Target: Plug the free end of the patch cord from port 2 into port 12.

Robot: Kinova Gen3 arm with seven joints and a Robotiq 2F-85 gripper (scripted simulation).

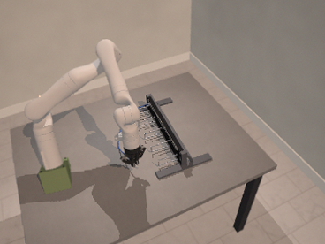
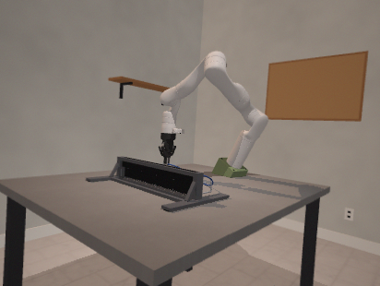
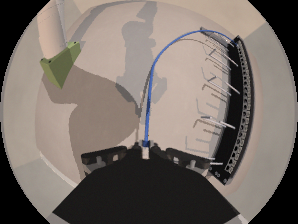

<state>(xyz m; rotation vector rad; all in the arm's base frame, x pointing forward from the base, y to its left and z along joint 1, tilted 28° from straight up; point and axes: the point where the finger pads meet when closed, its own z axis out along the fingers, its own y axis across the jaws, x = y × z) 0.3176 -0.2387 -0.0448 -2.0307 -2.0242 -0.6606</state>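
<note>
Now: the white plug 1 cm to the right of my hand and 1 cm below it.
</note>
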